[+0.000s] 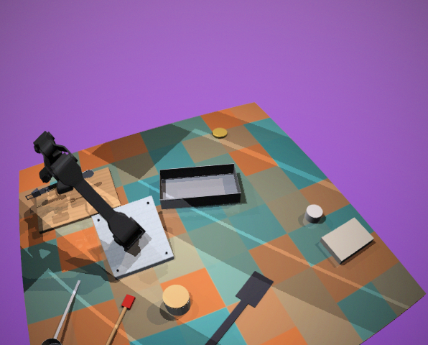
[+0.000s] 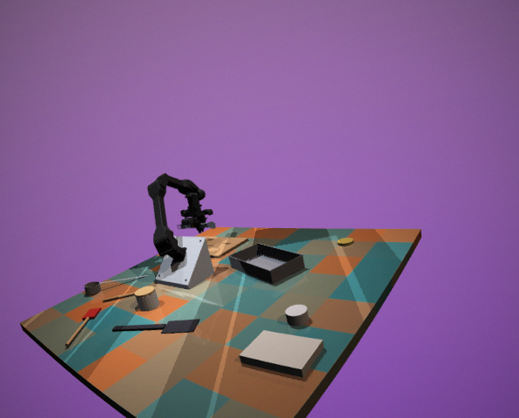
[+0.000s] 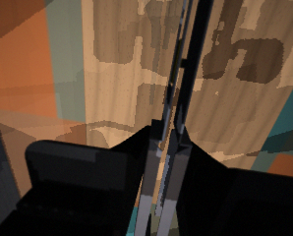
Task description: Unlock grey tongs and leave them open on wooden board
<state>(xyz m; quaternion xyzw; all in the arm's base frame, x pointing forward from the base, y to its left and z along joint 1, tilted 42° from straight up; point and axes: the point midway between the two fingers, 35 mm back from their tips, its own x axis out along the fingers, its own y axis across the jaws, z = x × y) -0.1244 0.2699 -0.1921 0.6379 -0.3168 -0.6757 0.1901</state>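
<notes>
My gripper tip is now 10 mm short of the wooden board, 20 mm to the right of it and 90 mm above it. Also, from my gripper tip: black spatula: 310 mm ahead, 710 mm to the right, 90 mm below; pale flat block: 780 mm ahead, 740 mm to the right, 80 mm below; roasting tin: 470 mm ahead, 210 mm to the right, 70 mm below.
</notes>
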